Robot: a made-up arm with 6 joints.
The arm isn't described. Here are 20 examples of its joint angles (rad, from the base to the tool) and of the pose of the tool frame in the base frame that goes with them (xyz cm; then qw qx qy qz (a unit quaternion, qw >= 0)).
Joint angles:
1: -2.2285 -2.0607 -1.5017 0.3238 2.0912 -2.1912
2: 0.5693 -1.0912 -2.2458 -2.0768 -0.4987 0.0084
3: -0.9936 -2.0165 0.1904 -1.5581 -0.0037 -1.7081
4: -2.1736 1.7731 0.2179 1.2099 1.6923 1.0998
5: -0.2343 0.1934 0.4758 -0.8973 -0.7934 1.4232
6: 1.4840 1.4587 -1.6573 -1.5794 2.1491 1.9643
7: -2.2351 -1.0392 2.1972 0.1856 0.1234 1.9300
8: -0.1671 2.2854 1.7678 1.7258 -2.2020 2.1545
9: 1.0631 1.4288 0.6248 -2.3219 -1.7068 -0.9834
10: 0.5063 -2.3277 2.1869 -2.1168 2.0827 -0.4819
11: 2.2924 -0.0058 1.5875 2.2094 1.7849 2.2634
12: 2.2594 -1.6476 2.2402 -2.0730 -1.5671 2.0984
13: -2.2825 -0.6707 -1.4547 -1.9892 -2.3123 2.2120
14: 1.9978 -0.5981 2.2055 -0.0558 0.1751 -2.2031
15: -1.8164 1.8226 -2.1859 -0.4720 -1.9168 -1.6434
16: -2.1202 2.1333 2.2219 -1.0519 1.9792 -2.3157
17: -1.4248 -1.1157 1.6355 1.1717 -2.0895 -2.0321
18: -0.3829 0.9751 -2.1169 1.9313 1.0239 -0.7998
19: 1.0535 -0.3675 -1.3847 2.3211 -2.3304 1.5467
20: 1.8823 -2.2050 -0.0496 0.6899 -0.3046 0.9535
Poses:
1: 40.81 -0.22 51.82 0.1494 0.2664 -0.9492 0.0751
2: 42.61 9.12 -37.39 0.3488 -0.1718 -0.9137 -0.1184
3: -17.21 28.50 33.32 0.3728 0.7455 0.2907 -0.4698
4: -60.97 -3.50 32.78 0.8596 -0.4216 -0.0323 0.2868
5: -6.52 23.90 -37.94 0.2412 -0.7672 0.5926 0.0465
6: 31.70 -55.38 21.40 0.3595 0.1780 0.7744 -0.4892
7: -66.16 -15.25 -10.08 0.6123 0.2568 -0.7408 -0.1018
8: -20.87 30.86 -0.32 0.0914 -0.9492 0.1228 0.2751
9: 16.65 -59.35 7.68 0.3251 0.0553 0.4140 0.8485
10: -27.86 10.42 -16.97 0.6817 0.5959 -0.1573 0.3944
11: -32.13 -34.84 1.26 0.3214 0.9342 0.1429 -0.0592
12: 20.86 43.89 40.17 0.1623 -0.7063 0.4823 0.4922
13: -28.36 29.18 52.24 0.3705 0.2869 -0.2544 -0.8460
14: 22.01 -14.16 78.86 0.4556 -0.7423 0.4903 -0.0331
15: 32.86 -0.98 56.27 0.0670 0.7380 -0.5044 -0.4432
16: 39.13 -39.12 -1.00 0.4464 -0.1707 0.5000 0.7222
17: -21.12 -55.09 5.87 0.7195 -0.4077 0.2648 0.4960
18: -9.42 -0.99 52.36 0.5390 0.4864 0.6039 -0.3290
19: 16.59 -8.90 33.44 0.4373 0.1954 0.1123 -0.8706
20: 16.71 -42.88 -14.42 0.2681 0.3565 -0.4964 0.7447
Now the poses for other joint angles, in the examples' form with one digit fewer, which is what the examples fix.
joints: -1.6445 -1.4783 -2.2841 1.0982 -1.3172 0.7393
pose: -32.2 -49.9 18.7 0.364 0.437 -0.202 0.797
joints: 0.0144 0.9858 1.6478 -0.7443 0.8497 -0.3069
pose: 17.9 -51.6 -33.9 0.476 -0.704 -0.331 -0.410
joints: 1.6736 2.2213 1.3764 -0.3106 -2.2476 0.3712
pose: -7.5 3.8 63.6 0.477 0.540 -0.324 -0.613
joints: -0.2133 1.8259 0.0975 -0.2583 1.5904 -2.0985
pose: 5.5 -65.2 -20.1 0.670 0.038 0.395 0.627
